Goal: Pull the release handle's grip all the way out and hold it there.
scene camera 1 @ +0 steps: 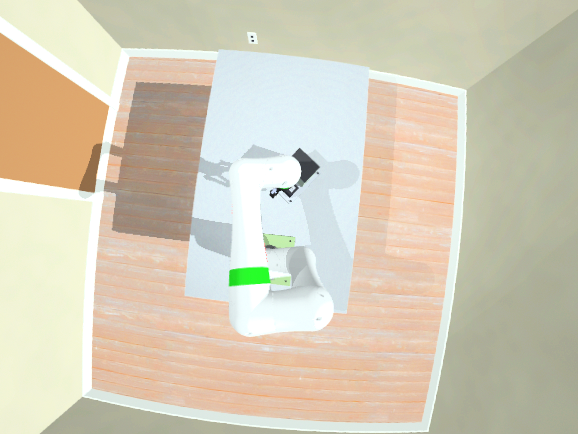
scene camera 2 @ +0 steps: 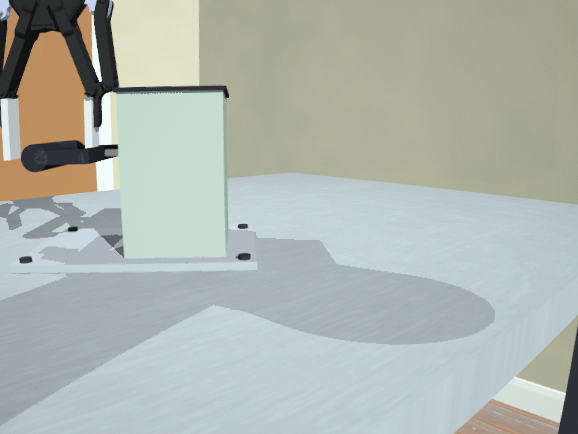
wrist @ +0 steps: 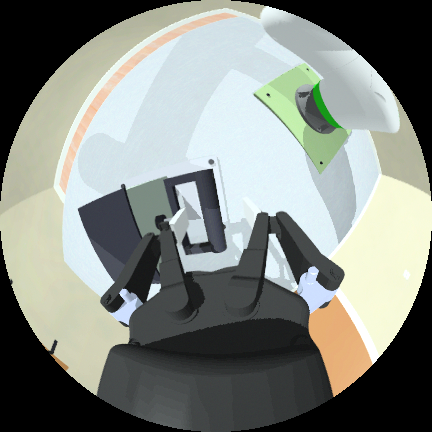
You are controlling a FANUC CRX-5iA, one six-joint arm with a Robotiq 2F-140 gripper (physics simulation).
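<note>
The release handle's dark grip [scene camera 2: 42, 157] [wrist: 214, 210] is a round bar on a dark frame, standing out from the side of a pale green housing [scene camera 2: 172, 175] [wrist: 150, 200]. A short grey piece shows between frame and housing. My gripper [scene camera 2: 51, 142] [wrist: 214, 210] is open, fingers pointing down. Its white pads stand on either side of the grip, apart from it; one pad is over the frame's opening on the housing side, the other beyond the bar. In the scene camera 2 view that inner pad's lower end meets the frame's outline, so its depth is unclear. In scene camera 1 the arm mostly hides the handle.
The housing has a dark lid [scene camera 1: 307, 165] [scene camera 2: 172, 89] [wrist: 102, 215], close beside the inner finger. It stands on a bolted light plate [scene camera 2: 190, 266] on the pale table [scene camera 1: 290, 105] [scene camera 2: 400, 225]. The arm's base sits on a green plate [scene camera 1: 280, 241] [wrist: 285, 85].
</note>
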